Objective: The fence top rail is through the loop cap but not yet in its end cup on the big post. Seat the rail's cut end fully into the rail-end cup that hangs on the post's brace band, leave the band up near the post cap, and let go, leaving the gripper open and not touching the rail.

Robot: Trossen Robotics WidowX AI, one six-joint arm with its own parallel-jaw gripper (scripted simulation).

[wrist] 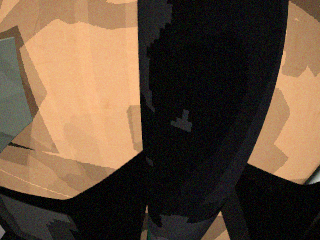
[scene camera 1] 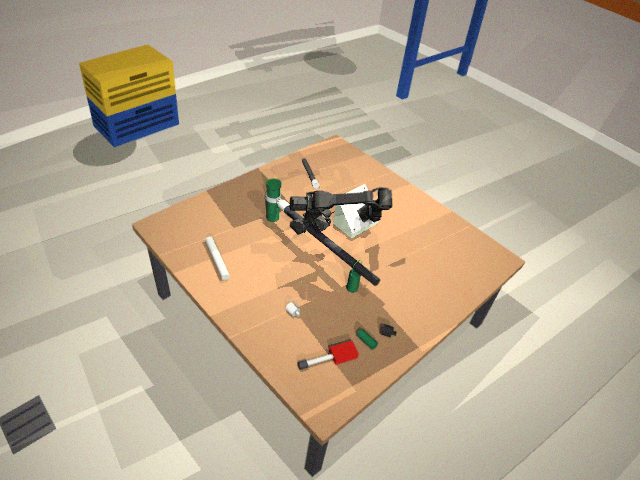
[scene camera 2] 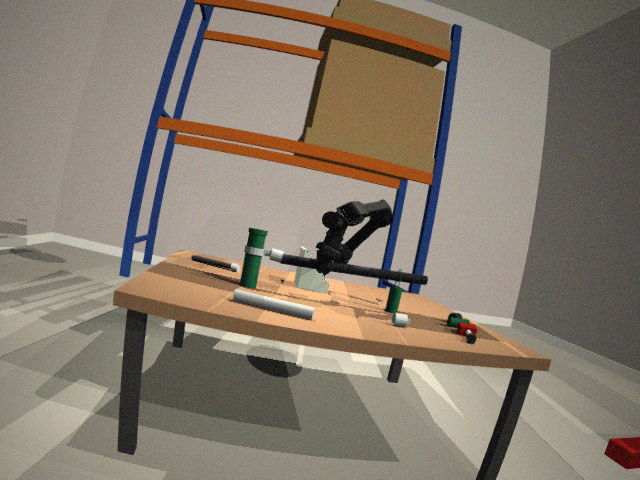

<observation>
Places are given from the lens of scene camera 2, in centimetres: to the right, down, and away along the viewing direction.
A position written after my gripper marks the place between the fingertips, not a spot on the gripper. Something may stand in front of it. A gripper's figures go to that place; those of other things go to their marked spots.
my gripper (scene camera 2: pixel 318 272): -1, 11, 175
dark top rail (scene camera 2: pixel 332 266): 4, 9, 173
grey tube (scene camera 2: pixel 277 305): -12, 18, 136
The marked spots on the dark top rail and the grey tube are 42 cm apart.
</observation>
